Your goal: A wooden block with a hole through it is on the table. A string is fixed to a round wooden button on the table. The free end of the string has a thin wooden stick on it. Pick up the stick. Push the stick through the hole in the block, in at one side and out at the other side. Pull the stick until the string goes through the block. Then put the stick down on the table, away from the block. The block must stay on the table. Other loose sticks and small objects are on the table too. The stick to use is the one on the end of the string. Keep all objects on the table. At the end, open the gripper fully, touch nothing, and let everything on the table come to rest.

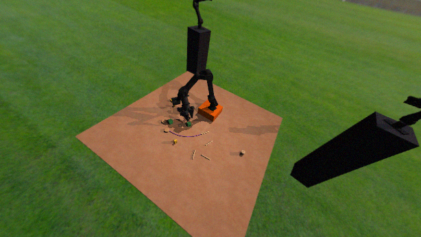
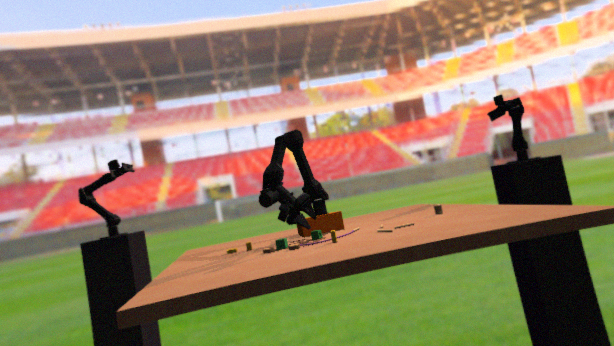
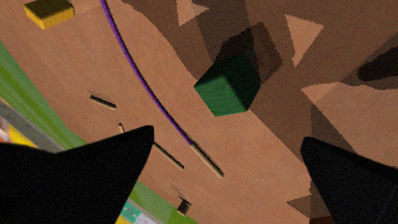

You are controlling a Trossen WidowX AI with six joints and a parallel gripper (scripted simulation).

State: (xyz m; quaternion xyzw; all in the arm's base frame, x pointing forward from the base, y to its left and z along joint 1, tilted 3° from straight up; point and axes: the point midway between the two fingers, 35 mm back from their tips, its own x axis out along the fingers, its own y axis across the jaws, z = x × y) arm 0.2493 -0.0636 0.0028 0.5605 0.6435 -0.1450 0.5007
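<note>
The thin wooden stick lies 160 mm to the left of my gripper tip, 50 mm below it and 10 mm behind it. Round my gripper tip: green cube (120 mm to the right, 120 mm ahead, 40 mm below); yellow piece (220 mm ahead, 60 mm to the left, 40 mm below); round wooden button (190 mm ahead, 80 mm to the right, 50 mm below).
</note>
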